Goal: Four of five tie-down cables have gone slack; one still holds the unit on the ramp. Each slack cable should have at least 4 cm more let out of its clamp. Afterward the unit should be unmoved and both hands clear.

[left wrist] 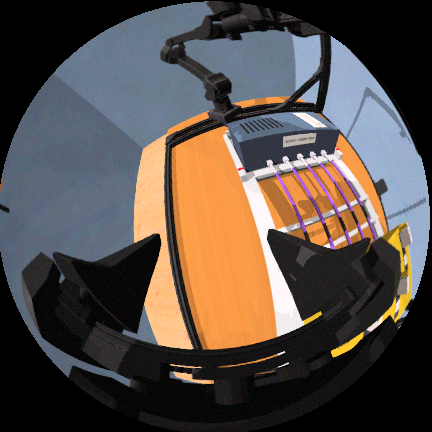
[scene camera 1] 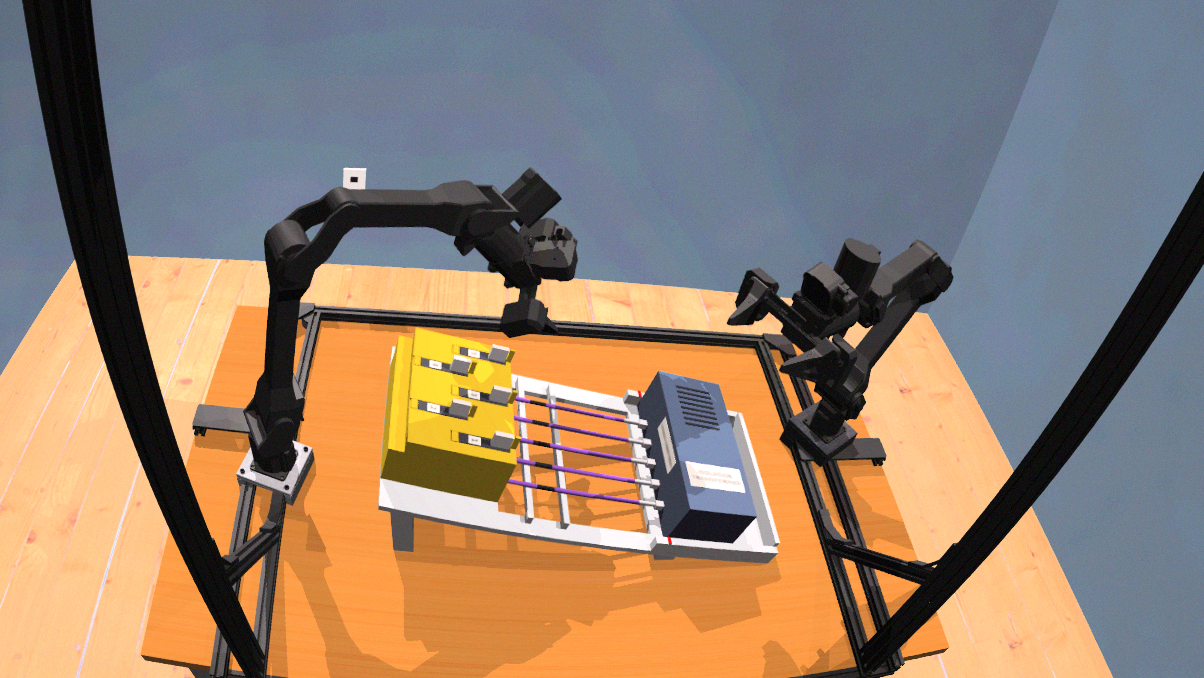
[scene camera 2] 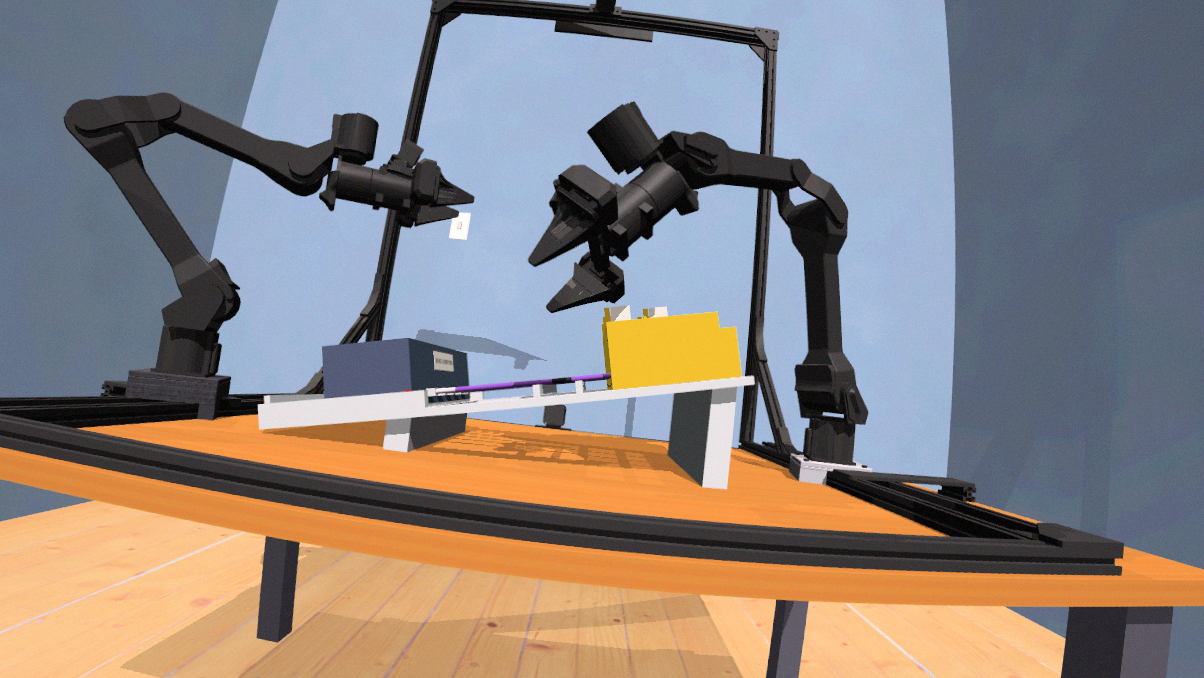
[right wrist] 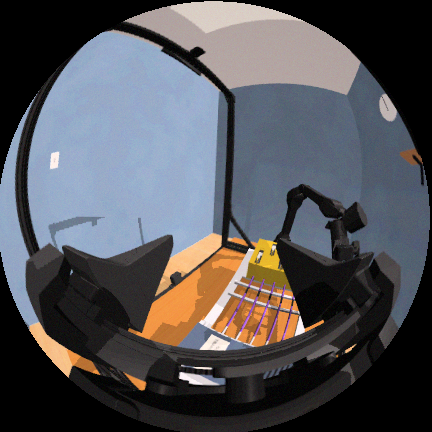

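The dark blue unit [scene camera 1: 690, 446] [scene camera 2: 366, 368] [left wrist: 255, 145] rests at the low end of the white ramp [scene camera 1: 589, 536] [scene camera 2: 337, 412]. Several purple cables [scene camera 1: 589, 494] [scene camera 2: 522, 384] with black bands run from it to the yellow clamp box [scene camera 1: 454, 471] [scene camera 2: 669, 353] [right wrist: 270, 272] at the high end. Grey clamp levers [scene camera 1: 503, 440] stand on the box; which cable is taut I cannot tell. My left gripper [scene camera 1: 551, 294] [scene camera 2: 540, 286] [left wrist: 214, 236] is open and empty, above the ramp in scene camera 2. My right gripper [scene camera 1: 757, 345] [scene camera 2: 465, 208] [right wrist: 226, 242] is open and empty, high near the unit's end.
White crossbars [scene camera 1: 559, 471] lie under the cables. Red marks [scene camera 1: 669, 540] show on the ramp beside the unit. A black frame [scene camera 1: 657, 332] [scene camera 2: 505, 522] borders the table [scene camera 1: 522, 623], with uprights rising around it.
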